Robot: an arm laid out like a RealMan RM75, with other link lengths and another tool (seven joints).
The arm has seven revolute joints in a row. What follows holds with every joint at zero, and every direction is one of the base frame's. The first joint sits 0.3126 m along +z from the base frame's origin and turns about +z. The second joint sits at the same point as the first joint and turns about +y. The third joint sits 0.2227 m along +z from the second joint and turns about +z. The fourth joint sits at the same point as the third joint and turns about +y. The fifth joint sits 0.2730 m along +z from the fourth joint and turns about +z. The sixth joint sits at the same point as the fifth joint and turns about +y. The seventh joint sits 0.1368 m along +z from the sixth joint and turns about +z. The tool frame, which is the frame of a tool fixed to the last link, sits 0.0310 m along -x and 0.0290 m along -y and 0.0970 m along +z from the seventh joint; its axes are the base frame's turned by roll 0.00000, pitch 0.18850 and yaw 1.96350 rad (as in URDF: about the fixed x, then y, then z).
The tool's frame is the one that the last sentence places.
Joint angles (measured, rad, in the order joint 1, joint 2, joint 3, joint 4, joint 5, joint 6, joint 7), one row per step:
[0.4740 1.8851 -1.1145 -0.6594 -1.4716 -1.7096 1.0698]
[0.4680 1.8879 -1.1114 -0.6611 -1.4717 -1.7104 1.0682]
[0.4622 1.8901 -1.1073 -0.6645 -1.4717 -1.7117 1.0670]
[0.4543 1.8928 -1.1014 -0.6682 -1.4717 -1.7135 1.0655]
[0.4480 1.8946 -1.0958 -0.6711 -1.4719 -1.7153 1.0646]
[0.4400 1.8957 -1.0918 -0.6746 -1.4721 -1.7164 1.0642]
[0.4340 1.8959 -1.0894 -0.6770 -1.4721 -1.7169 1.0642]
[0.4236 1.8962 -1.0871 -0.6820 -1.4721 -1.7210 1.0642]
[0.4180 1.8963 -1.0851 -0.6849 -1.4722 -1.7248 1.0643]
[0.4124 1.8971 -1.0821 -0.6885 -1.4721 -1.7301 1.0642]
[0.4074 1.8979 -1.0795 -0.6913 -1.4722 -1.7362 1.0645]
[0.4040 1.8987 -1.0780 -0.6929 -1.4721 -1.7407 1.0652]
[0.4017 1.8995 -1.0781 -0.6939 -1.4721 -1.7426 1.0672]
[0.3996 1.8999 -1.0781 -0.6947 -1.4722 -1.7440 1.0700]
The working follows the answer.
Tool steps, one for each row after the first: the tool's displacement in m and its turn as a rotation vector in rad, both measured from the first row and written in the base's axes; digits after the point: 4 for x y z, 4 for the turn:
[0.0014 -0.0010 0.0002 0.0024 0.0033 -0.0038]
[0.0025 -0.0017 0.0010 0.0063 0.0064 -0.0062]
[0.0043 -0.0027 0.0023 0.0114 0.0107 -0.0106]
[0.0058 -0.0034 0.0036 0.0159 0.0141 -0.0144]
[0.0081 -0.0044 0.0048 0.0199 0.0159 -0.0197]
[0.0100 -0.0051 0.0057 0.0226 0.0165 -0.0241]
[0.0126 -0.0072 0.0069 0.0240 0.0177 -0.0285]
[0.0139 -0.0086 0.0079 0.0243 0.0191 -0.0300]
[0.0147 -0.0102 0.0090 0.0247 0.0220 -0.0302]
[0.0153 -0.0119 0.0099 0.0235 0.0252 -0.0302]
[0.0157 -0.0132 0.0103 0.0218 0.0280 -0.0305]
[0.0161 -0.0139 0.0102 0.0194 0.0295 -0.0323]
[0.0166 -0.0145 0.0101 0.0170 0.0307 -0.0351]

Tool pose at each row, in the base's axes (x y z in m, rotation vector in rad; rounded; the steps above come from the unrounded poses):
[0.1621 0.4022 0.0857 1.5145 -2.0345 -0.5459]
[0.1636 0.4013 0.0859 1.5105 -2.0353 -0.5523]
[0.1647 0.4005 0.0867 1.5086 -2.0352 -0.5594]
[0.1665 0.3995 0.0880 1.5051 -2.0357 -0.5695]
[0.1680 0.3988 0.0893 1.5021 -2.0364 -0.5782]
[0.1703 0.3978 0.0905 1.4984 -2.0397 -0.5858]
[0.1721 0.3971 0.0914 1.4954 -2.0430 -0.5909]
[0.1748 0.3950 0.0926 1.4913 -2.0458 -0.5949]
[0.1760 0.3936 0.0936 1.4892 -2.0460 -0.5968]
[0.1768 0.3921 0.0947 1.4876 -2.0440 -0.5991]
[0.1775 0.3903 0.0956 1.4852 -2.0414 -0.5999]
[0.1779 0.3891 0.0960 1.4824 -2.0396 -0.5999]
[0.1783 0.3883 0.0959 1.4784 -2.0399 -0.5989]
[0.1788 0.3877 0.0958 1.4737 -2.0414 -0.5980]

